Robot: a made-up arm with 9 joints. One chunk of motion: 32 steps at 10 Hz.
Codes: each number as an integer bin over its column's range. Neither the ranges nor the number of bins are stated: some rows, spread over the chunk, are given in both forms.
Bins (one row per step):
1: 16 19 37 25 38 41
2: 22 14 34 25 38 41
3: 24 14 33 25 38 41
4: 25 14 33 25 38 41
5: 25 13 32 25 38 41
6: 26 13 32 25 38 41
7: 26 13 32 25 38 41
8: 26 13 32 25 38 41
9: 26 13 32 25 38 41
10: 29 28 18 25 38 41
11: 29 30 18 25 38 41
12: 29 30 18 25 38 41
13: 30 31 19 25 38 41
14: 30 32 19 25 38 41
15: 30 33 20 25 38 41
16: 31 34 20 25 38 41
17: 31 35 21 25 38 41
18: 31 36 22 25 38 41
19: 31 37 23 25 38 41
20: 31 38 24 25 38 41
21: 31 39 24 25 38 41
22: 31 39 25 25 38 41
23: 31 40 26 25 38 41
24: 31 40 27 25 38 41
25: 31 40 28 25 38 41
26: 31 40 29 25 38 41
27: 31 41 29 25 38 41
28: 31 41 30 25 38 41
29: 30 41 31 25 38 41
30: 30 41 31 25 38 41
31: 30 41 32 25 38 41
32: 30 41 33 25 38 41
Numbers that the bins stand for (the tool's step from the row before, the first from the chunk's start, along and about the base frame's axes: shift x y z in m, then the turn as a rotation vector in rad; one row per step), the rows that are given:
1: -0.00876 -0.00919 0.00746 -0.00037 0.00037 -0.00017
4: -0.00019 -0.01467 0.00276 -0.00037 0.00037 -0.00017
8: 0.00076 -0.01576 0.00159 -0.00037 0.00037 -0.00017
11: 0.00362 0.00286 -0.01486 -0.00037 0.00037 -0.00017
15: 0.00457 0.00614 -0.01251 -0.00037 0.00037 -0.00017
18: 0.00552 0.00943 -0.01016 -0.00037 0.00037 -0.00017
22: 0.00552 0.01271 -0.00663 -0.00037 0.00037 -0.00017
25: 0.00552 0.01381 -0.00311 -0.00037 0.00037 -0.00017
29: 0.00457 0.01490 0.00041 -0.00037 0.00037 -0.00017
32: 0.00457 0.01490 0.00276 -0.00037 0.00037 -0.00017
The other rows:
2: -0.00305 -0.01467 0.00394 -0.00037 0.00037 -0.00017
3: -0.00114 -0.01467 0.00276 -0.00037 0.00037 -0.00017
5: -0.00019 -0.01576 0.00159 -0.00037 0.00037 -0.00017
6: 0.00076 -0.01576 0.00159 -0.00037 0.00037 -0.00017
7: 0.00076 -0.01576 0.00159 -0.00037 0.00037 -0.00017
9: 0.00076 -0.01576 0.00159 -0.00037 0.00037 -0.00017
10: 0.00362 0.00067 -0.01486 -0.00037 0.00037 -0.00017
12: 0.00362 0.00286 -0.01486 -0.00037 0.00037 -0.00017
13: 0.00457 0.00395 -0.01368 -0.00037 0.00037 -0.00017
14: 0.00457 0.00505 -0.01368 -0.00037 0.00037 -0.00017
16: 0.00552 0.00724 -0.01251 -0.00037 0.00037 -0.00017
17: 0.00552 0.00833 -0.01133 -0.00037 0.00037 -0.00017
19: 0.00552 0.01052 -0.00898 -0.00037 0.00037 -0.00017
20: 0.00552 0.01162 -0.00781 -0.00037 0.00037 -0.00017
21: 0.00552 0.01271 -0.00781 -0.00037 0.00037 -0.00017
23: 0.00552 0.01381 -0.00546 -0.00037 0.00037 -0.00017
24: 0.00552 0.01381 -0.00429 -0.00037 0.00037 -0.00017
26: 0.00552 0.01381 -0.00194 -0.00037 0.00037 -0.00017
27: 0.00552 0.01490 -0.00194 -0.00037 0.00037 -0.00017
28: 0.00552 0.01490 -0.00076 -0.00037 0.00037 -0.00017
30: 0.00457 0.01490 0.00041 -0.00037 0.00037 -0.00017
31: 0.00457 0.01490 0.00159 -0.00037 0.00037 -0.00017

